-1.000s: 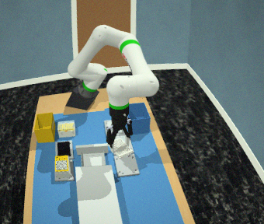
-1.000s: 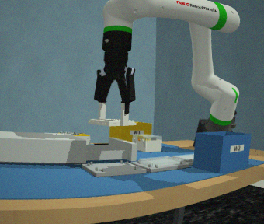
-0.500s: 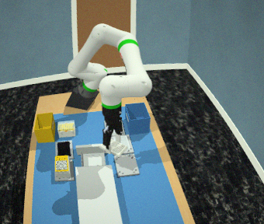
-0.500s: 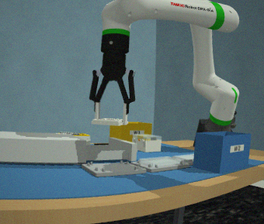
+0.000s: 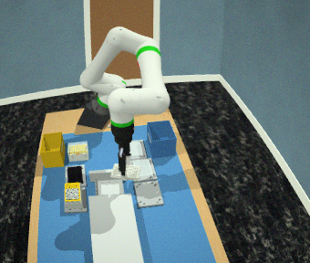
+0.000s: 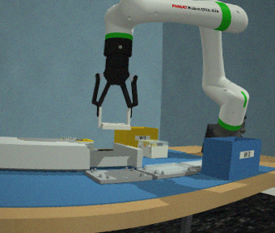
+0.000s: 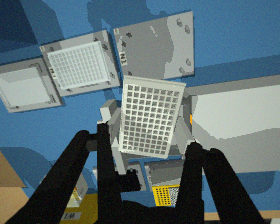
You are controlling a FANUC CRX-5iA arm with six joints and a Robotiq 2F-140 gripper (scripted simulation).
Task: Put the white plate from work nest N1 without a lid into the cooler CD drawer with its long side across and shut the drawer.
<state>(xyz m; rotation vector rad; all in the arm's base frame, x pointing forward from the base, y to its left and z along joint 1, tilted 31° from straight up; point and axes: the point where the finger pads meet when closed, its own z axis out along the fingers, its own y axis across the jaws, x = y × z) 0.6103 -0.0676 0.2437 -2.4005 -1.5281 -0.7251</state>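
Right now the drawer is 90 mm to the right of my hand and 140 mm below it. From my hand the other things lie so: grey work nest N1: 40 mm ahead, 100 mm to the left, 160 mm below; white plate: 20 mm below; yellow rack: 10 mm ahead, 290 mm to the right, 110 mm below.
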